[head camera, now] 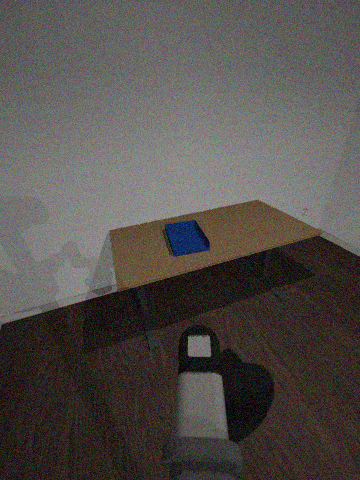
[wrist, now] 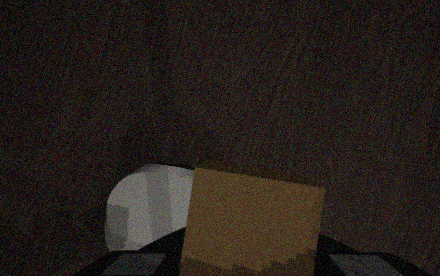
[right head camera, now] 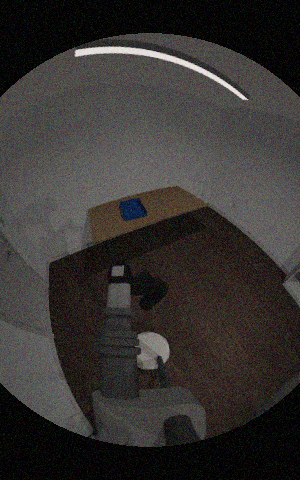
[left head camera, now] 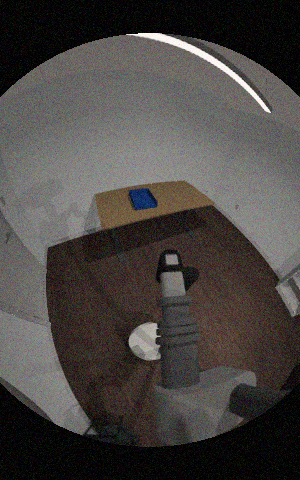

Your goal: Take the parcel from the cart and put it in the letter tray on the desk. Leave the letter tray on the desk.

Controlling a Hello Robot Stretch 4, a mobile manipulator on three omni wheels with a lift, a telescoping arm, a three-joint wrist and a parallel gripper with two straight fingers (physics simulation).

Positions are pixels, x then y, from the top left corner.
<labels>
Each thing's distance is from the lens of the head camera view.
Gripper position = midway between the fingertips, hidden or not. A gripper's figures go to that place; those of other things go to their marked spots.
gripper (head camera: 240,427): 64 cm
blue letter tray (head camera: 187,237): 163 cm
desk (head camera: 142,254): 150 cm
</labels>
